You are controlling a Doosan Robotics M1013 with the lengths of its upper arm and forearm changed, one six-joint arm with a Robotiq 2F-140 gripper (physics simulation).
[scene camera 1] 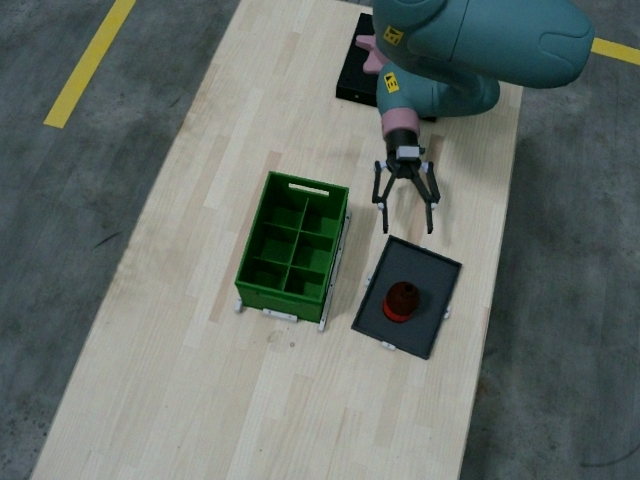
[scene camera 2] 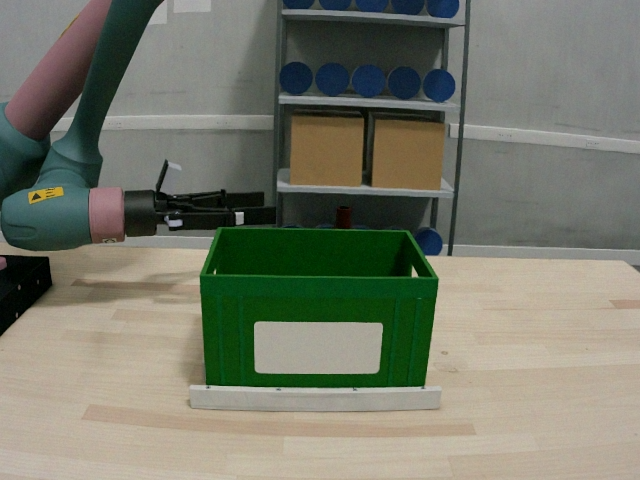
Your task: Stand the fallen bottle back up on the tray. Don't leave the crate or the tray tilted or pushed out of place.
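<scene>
The dark brown bottle with a red band (scene camera 1: 401, 301) (scene camera 2: 343, 217) stands upright on the grey tray (scene camera 1: 413, 257); its neck shows above the crate's far rim in the second view, its lower part hidden. The tray lies flat between small white blocks and does not show in the second view. The green crate (scene camera 1: 258, 299) (scene camera 2: 317, 288) stands level beside the tray, along white rails, with its visible compartments empty. My gripper (scene camera 1: 407, 230) (scene camera 2: 269, 206) is open and empty. It points horizontally toward the bottle from the robot's side, apart from it, near the tray's robot-side edge.
The robot's black base plate (scene camera 1: 355, 85) (scene camera 2: 31, 279) is at the robot's end of the wooden table (scene camera 1: 206, 403) (scene camera 2: 542, 413). White rails (scene camera 1: 334, 271) (scene camera 2: 315, 398) border the crate. A shelf rack (scene camera 2: 460, 155) with boxes and blue round things stands behind the table.
</scene>
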